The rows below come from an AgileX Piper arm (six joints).
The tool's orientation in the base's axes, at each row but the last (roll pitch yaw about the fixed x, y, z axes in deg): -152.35, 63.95, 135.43; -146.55, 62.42, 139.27; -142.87, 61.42, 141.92; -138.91, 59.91, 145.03; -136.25, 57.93, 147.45; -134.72, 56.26, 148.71; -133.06, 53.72, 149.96; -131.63, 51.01, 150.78; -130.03, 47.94, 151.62; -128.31, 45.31, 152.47; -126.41, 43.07, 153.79
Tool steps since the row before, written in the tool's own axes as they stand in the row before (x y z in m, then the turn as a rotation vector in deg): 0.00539, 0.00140, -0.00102, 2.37, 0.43, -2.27; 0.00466, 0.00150, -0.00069, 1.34, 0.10, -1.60; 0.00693, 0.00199, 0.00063, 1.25, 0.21, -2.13; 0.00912, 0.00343, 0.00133, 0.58, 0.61, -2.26; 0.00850, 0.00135, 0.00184, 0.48, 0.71, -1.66; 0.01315, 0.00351, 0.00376, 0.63, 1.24, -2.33; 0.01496, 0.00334, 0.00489, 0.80, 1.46, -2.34; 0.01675, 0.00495, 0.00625, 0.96, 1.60, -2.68; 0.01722, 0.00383, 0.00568, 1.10, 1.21, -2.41; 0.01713, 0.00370, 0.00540, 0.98, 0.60, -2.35; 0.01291, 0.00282, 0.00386, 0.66, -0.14, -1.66
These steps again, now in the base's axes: -0.00065, 0.00304, -0.00473, -0.89, 2.89, -1.33; -0.00040, 0.00250, -0.00425, -0.70, 1.88, -0.60; -0.00069, 0.00207, -0.00690, -0.66, 2.36, -0.35; -0.00046, 0.00241, -0.00952, -0.05, 2.41, 0.15; -0.00235, 0.00115, -0.00840, 0.17, 1.86, -0.03; -0.00269, 0.00140, -0.01379, 0.48, 2.67, -0.10; -0.00428, 0.00098, -0.01548, 0.57, 2.79, -0.33; -0.00455, 0.00096, -0.01796, 0.57, 3.19, -0.38; -0.00674, 0.00150, -0.01720, 0.19, 2.88, -0.40; -0.00764, 0.00179, -0.01657, -0.21, 2.61, 0.00; -0.00630, 0.00150, -0.01215, -0.55, 1.67, 0.35
